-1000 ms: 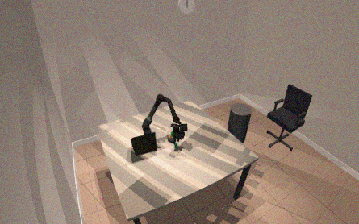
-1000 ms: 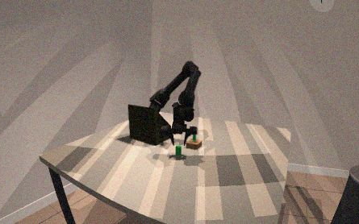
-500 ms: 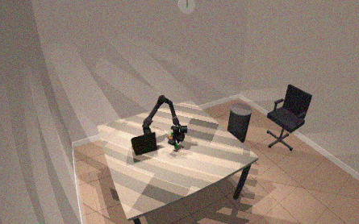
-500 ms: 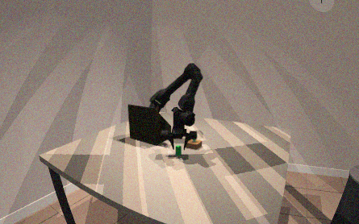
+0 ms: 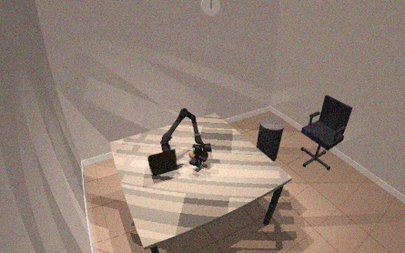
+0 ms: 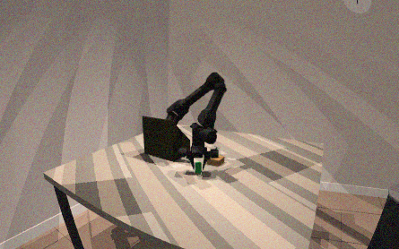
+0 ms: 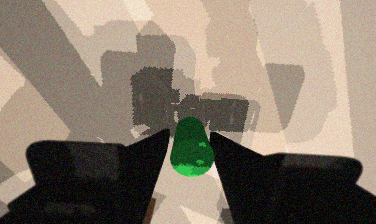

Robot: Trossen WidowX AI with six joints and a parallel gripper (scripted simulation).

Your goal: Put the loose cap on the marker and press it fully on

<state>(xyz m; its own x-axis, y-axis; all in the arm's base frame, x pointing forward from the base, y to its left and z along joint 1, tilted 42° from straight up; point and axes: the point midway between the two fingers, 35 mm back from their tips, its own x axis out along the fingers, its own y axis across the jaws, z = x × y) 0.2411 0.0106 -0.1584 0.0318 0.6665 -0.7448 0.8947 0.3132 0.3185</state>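
Right now my gripper tip is 14 cm to the right of the holder block and 2 cm short of it. Also, from my gripper tip: green cap (1 cm above).
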